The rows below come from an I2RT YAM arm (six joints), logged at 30 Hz.
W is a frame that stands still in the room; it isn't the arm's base.
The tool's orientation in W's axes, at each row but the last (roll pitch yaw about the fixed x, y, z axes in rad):
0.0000 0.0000 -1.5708
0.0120 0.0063 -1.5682
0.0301 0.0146 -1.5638
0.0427 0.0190 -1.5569
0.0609 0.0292 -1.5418
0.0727 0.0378 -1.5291
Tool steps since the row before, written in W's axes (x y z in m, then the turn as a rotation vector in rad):
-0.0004 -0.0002 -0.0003 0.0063 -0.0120 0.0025
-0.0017 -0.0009 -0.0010 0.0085 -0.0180 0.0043
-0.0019 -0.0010 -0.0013 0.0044 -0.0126 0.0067
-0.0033 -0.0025 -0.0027 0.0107 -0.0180 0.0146
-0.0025 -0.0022 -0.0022 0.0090 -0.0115 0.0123
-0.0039 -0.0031 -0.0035 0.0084 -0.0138 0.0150
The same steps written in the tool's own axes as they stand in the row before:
0.0002 -0.0004 -0.0003 0.0120 0.0063 0.0025
0.0009 -0.0017 -0.0010 0.0180 0.0085 0.0043
0.0010 -0.0019 -0.0012 0.0125 0.0045 0.0068
0.0025 -0.0034 -0.0025 0.0179 0.0111 0.0145
0.0022 -0.0027 -0.0020 0.0114 0.0094 0.0121
0.0031 -0.0043 -0.0031 0.0136 0.0089 0.0149

